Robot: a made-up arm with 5 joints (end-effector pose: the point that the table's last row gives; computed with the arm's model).
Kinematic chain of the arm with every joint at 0, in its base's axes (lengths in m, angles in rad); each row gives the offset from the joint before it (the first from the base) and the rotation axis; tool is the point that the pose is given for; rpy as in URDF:
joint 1: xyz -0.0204 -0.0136 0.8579 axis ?
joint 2: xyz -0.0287 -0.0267 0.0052 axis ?
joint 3: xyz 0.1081 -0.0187 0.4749 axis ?
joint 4: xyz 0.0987 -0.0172 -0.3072 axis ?
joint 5: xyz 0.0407 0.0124 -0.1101 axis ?
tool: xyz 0.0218 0.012 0.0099 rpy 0 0 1.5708
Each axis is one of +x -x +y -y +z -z.
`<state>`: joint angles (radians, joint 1 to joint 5).
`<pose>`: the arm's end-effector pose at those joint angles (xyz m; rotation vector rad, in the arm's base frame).
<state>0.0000 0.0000 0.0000 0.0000 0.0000</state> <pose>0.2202 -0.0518 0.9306 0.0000 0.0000 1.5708</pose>
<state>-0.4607 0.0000 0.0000 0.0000 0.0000</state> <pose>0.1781 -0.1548 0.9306 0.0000 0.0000 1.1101</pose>
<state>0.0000 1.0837 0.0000 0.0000 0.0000</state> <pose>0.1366 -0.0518 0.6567 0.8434 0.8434 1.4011</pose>
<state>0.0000 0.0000 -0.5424 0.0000 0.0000</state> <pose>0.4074 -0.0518 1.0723 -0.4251 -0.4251 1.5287</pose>
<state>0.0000 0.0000 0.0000 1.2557 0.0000</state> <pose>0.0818 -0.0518 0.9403 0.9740 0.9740 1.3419</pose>
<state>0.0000 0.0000 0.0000 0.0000 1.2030</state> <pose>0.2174 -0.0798 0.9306 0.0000 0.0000 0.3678</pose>
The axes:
joint 1: +z
joint 2: +y
joint 3: +y
joint 4: +y
joint 5: -z

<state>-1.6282 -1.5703 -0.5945 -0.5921 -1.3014</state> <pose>-0.0292 0.2864 1.3312 -2.1872 1.7666 0.3190</pose>
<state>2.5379 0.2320 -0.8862 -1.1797 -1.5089</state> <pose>-0.4491 0.3157 1.1718 0.4976 1.7915 -0.4655</pose>
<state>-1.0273 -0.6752 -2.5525 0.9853 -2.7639</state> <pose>-0.2198 0.2134 1.6738 1.2296 -2.4781 -1.3303</pose>
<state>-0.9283 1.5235 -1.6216 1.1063 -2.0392</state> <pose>0.2533 -0.4396 0.4110 1.0344 -0.8683 2.3838</pose>
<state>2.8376 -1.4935 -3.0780 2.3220 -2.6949</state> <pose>0.7048 -0.1870 1.0282 1.4977 1.7282 0.4360</pose>
